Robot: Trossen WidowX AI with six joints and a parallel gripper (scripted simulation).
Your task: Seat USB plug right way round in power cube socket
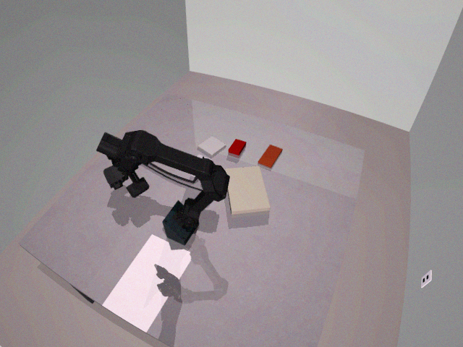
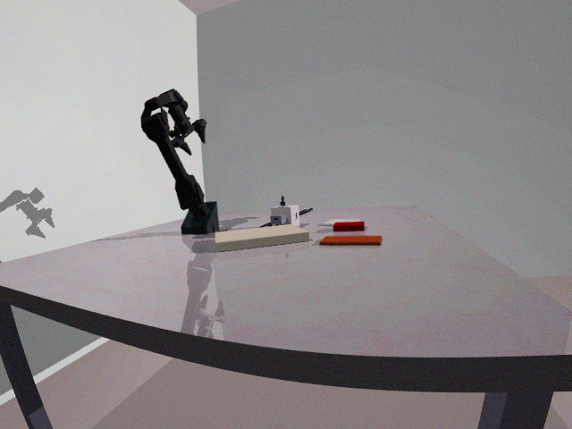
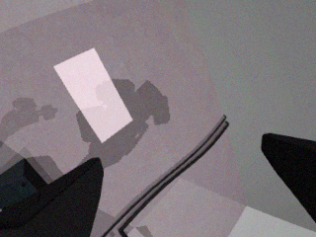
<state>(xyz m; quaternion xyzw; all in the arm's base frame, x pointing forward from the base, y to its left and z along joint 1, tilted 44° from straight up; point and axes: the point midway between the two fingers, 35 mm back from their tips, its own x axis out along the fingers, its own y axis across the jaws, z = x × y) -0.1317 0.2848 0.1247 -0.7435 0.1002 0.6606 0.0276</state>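
The dark USB plug is 41 cm ahead of my gripper tip, 5 cm to the right of it and 25 cm below it. Also, from my gripper tip: flat orange block (68 cm ahead, 27 cm to the right, 34 cm below); small red block (65 cm ahead, 10 cm to the right, 33 cm below); beige board (42 cm ahead, 27 cm to the right, 33 cm below).
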